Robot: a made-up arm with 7 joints.
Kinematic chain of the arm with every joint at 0, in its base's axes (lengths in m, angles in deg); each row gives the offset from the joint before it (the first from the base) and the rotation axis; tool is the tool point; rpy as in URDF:
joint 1: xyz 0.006 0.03 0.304 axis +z
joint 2: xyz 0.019 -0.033 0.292 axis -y
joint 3: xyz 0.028 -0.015 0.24 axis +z
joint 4: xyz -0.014 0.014 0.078 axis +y
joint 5: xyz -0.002 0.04 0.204 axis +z
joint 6: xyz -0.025 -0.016 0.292 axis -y
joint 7: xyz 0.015 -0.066 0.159 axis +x
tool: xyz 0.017 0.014 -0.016 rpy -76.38 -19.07 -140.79
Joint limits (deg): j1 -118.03..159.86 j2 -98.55..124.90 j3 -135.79..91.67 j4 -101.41..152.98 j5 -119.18..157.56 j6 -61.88..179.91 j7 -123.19..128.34
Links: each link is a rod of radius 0.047 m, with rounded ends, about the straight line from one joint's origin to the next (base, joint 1, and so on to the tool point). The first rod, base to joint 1, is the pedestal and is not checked.
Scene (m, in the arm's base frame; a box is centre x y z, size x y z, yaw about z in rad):
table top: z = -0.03
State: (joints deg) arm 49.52 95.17 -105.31 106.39 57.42 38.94 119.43
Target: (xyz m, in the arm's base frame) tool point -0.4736 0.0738 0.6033
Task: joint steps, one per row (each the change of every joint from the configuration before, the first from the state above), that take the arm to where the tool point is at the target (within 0.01 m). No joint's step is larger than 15 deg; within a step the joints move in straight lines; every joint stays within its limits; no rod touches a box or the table.
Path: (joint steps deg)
1: -14.11 -12.46 -5.08 0.88 1.22 10.74 0.32
2: -14.10 -12.47 -5.08 0.88 1.22 10.73 0.32
3: -14.11 -12.46 -5.08 0.88 1.22 10.74 0.33
4: -14.11 -12.46 -5.08 0.88 1.22 10.74 0.32
5: -14.11 -12.46 -5.08 0.88 1.21 10.73 0.32
6: -14.10 -12.47 -5.08 0.89 1.22 10.74 0.32

